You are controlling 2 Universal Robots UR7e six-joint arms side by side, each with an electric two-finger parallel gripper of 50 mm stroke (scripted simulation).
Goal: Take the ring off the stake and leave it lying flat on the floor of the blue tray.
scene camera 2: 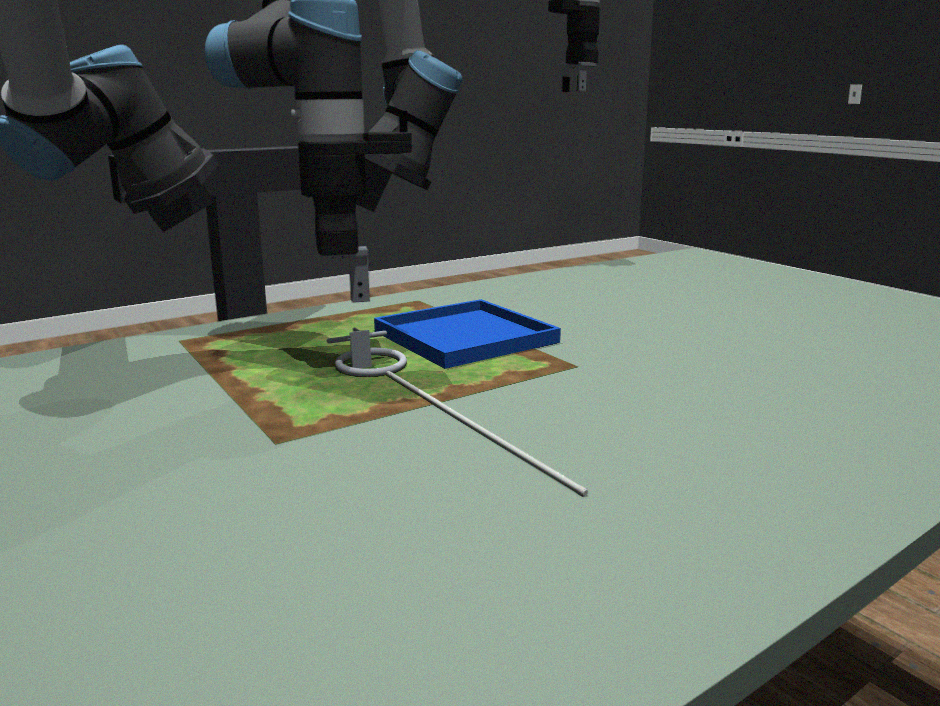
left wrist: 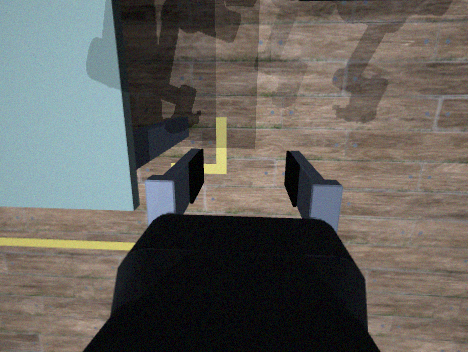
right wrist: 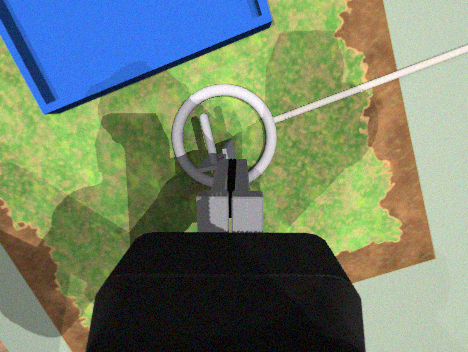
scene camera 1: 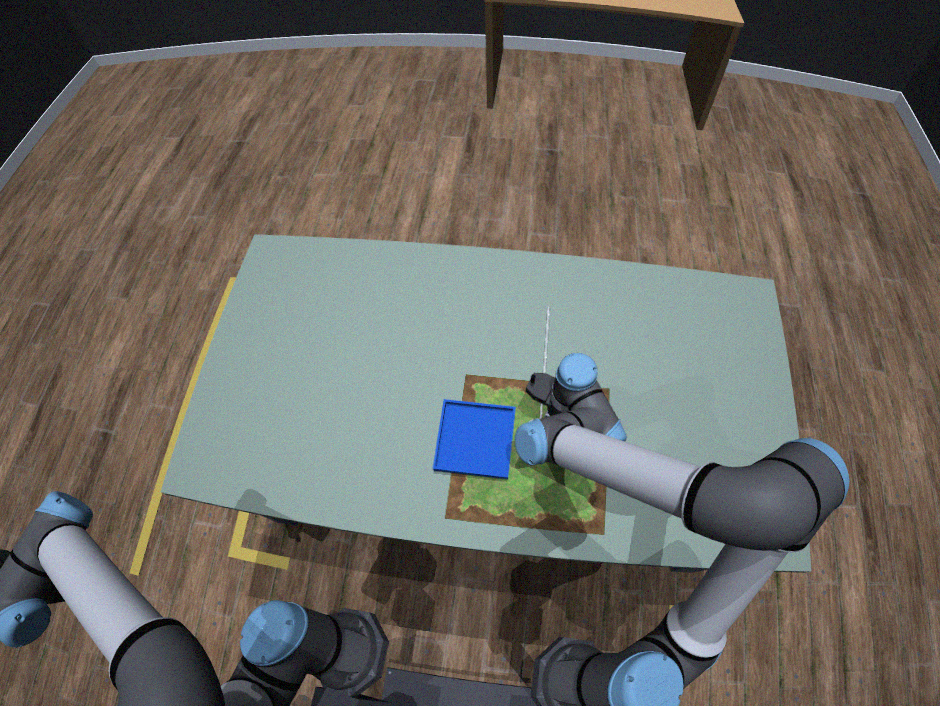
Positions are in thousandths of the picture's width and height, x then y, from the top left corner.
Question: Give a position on a grey ring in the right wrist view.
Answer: At 435,268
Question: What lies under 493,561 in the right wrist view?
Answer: The right gripper.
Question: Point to a grey ring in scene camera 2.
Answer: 365,506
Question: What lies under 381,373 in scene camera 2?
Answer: The right gripper.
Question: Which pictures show the blue tray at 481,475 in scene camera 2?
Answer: Scene camera 2, the right wrist view and scene camera 1 only.
